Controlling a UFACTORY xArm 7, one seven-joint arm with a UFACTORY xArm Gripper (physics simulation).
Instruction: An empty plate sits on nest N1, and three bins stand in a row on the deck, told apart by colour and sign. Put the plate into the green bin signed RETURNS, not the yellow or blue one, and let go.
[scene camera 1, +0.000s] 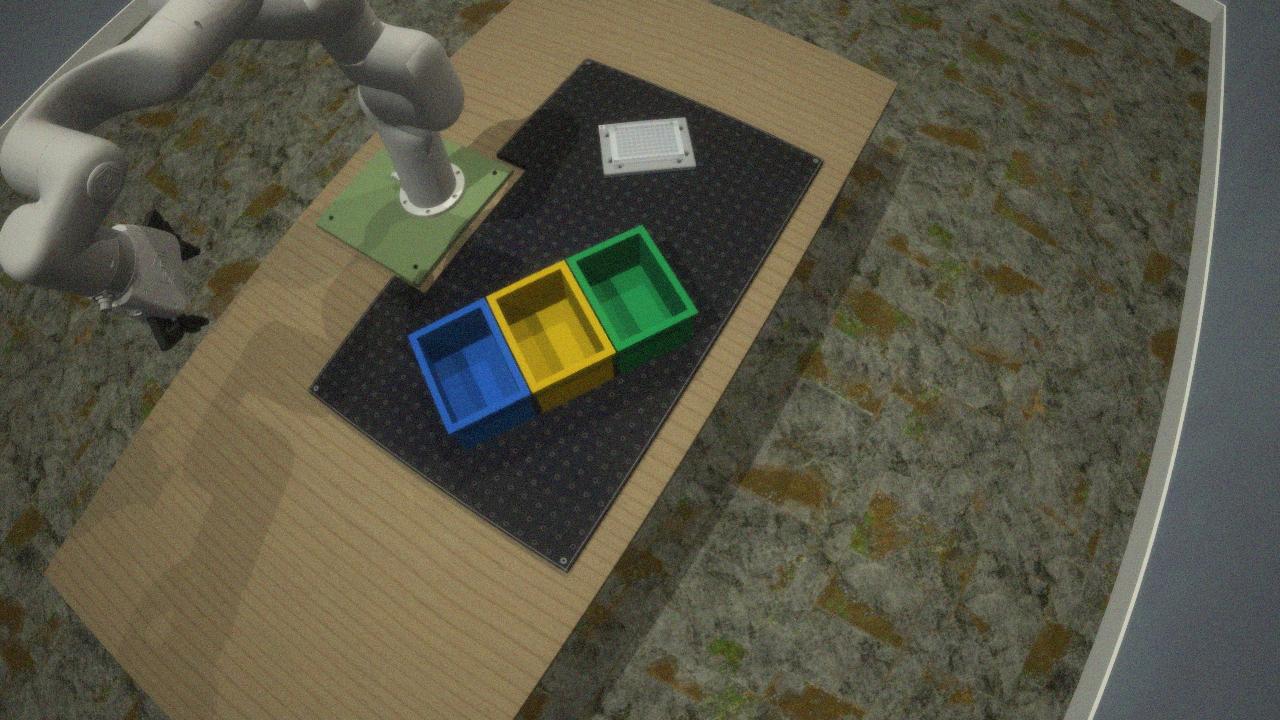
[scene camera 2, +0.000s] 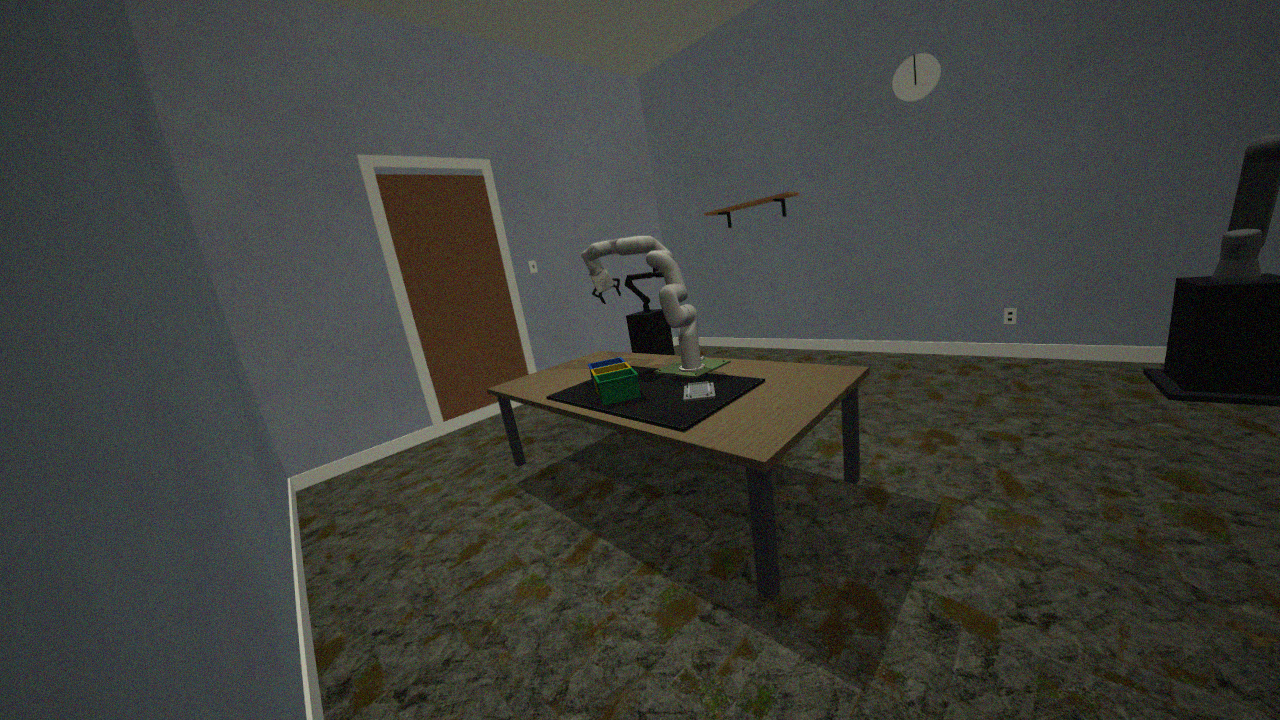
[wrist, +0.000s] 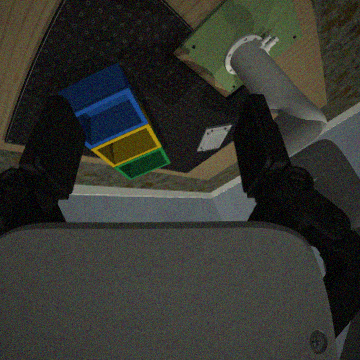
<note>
I see my gripper (wrist: 157, 113), a white gridded plate (scene camera 1: 659, 141) and a grey nest (scene camera 1: 688, 163).
</note>
